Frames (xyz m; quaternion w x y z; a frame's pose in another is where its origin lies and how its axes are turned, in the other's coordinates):
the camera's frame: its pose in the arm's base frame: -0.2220 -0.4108 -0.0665 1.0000 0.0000 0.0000 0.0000
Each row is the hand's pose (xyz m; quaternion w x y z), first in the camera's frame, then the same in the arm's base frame.
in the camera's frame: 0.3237 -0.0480 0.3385 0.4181 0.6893 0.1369 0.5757
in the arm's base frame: 0.1017 -0.4588 0.2720 0.4181 0.6893 0.1369 0.5757
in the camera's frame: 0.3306 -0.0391 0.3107 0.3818 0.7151 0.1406 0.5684
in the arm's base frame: 0.1086 -0.4499 0.2442 0.3818 0.7151 0.1406 0.5684
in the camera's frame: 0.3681 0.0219 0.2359 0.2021 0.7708 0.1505 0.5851
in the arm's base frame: 0.1461 -0.3889 0.1694 0.2021 0.7708 0.1505 0.5851
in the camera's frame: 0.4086 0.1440 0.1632 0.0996 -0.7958 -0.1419 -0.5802
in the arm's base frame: 0.1866 -0.2668 0.0967 0.0996 -0.7958 -0.1419 -0.5802
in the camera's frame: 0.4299 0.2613 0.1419 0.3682 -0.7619 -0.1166 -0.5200
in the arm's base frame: 0.2079 -0.1495 0.0754 0.3682 -0.7619 -0.1166 -0.5200
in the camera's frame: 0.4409 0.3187 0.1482 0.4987 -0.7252 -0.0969 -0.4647
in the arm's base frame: 0.2189 -0.0921 0.0817 0.4987 -0.7252 -0.0969 -0.4647
